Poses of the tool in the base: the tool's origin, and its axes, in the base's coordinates. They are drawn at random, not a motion.
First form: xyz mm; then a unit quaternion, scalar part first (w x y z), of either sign.
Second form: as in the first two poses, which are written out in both.
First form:
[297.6 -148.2 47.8 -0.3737 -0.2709 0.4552 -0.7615]
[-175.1 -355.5 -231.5 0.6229 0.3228 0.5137 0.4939]
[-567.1 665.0 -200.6 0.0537 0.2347 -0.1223 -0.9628]
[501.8 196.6 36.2 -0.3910 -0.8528 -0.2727 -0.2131]
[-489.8 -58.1 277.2 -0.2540 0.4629 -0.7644 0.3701]
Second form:
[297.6 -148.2 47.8 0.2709 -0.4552 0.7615 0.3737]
[-175.1 -355.5 -231.5 0.3228 0.5137 0.4939 0.6229]
[-567.1 665.0 -200.6 0.2347 -0.1223 -0.9628 0.0537]
[501.8 196.6 36.2 0.8528 0.2727 0.2131 0.3910]
[-489.8 -58.1 277.2 -0.4629 0.7644 -0.3701 0.2540]

